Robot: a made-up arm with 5 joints. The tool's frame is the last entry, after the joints.
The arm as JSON. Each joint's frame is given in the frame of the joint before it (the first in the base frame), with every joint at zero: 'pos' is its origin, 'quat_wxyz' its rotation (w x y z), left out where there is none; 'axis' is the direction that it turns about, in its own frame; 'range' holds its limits. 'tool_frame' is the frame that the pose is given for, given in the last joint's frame.
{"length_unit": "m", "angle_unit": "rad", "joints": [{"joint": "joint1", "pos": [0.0, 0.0, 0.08], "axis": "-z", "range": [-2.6, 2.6]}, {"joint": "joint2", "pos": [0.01, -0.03, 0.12], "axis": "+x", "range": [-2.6, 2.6]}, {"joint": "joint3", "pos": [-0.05, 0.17, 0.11], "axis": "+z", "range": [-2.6, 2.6]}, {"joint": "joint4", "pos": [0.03, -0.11, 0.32], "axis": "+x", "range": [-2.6, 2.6]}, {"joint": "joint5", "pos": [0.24, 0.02, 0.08], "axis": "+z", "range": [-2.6, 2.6]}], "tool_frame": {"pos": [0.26, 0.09, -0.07]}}
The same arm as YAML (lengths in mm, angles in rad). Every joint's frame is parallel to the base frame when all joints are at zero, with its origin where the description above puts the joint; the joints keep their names.
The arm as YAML. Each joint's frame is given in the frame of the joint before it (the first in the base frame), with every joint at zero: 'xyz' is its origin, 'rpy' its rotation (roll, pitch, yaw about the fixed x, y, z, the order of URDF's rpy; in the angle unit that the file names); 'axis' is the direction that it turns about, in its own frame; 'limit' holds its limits. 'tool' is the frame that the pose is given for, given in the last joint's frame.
units:
  length: mm
  angle: rad
joints:
  - name: joint1
    type: revolute
    origin:
      xyz: [0.0, 0.0, 80.0]
      rpy: [0.0, 0.0, 0.0]
    axis: [0.0, 0.0, -1.0]
    limit:
      lower: -2.6
      upper: 2.6
  - name: joint2
    type: revolute
    origin:
      xyz: [10.0, -30.0, 120.0]
      rpy: [0.0, 0.0, 0.0]
    axis: [1.0, 0.0, 0.0]
    limit:
      lower: -2.6
      upper: 2.6
  - name: joint3
    type: revolute
    origin:
      xyz: [-50.0, 170.0, 110.0]
      rpy: [0.0, 0.0, 0.0]
    axis: [0.0, 0.0, 1.0]
    limit:
      lower: -2.6
      upper: 2.6
  - name: joint4
    type: revolute
    origin:
      xyz: [30.0, -110.0, 320.0]
      rpy: [0.0, 0.0, 0.0]
    axis: [1.0, 0.0, 0.0]
    limit:
      lower: -2.6
      upper: 2.6
  - name: joint5
    type: revolute
    origin:
      xyz: [240.0, 20.0, 80.0]
      rpy: [0.0, 0.0, 0.0]
    axis: [0.0, 0.0, 1.0]
    limit:
      lower: -2.6
      upper: 2.6
tool:
  origin:
    xyz: [260.0, 90.0, -70.0]
    rpy: [0.0, 0.0, 0.0]

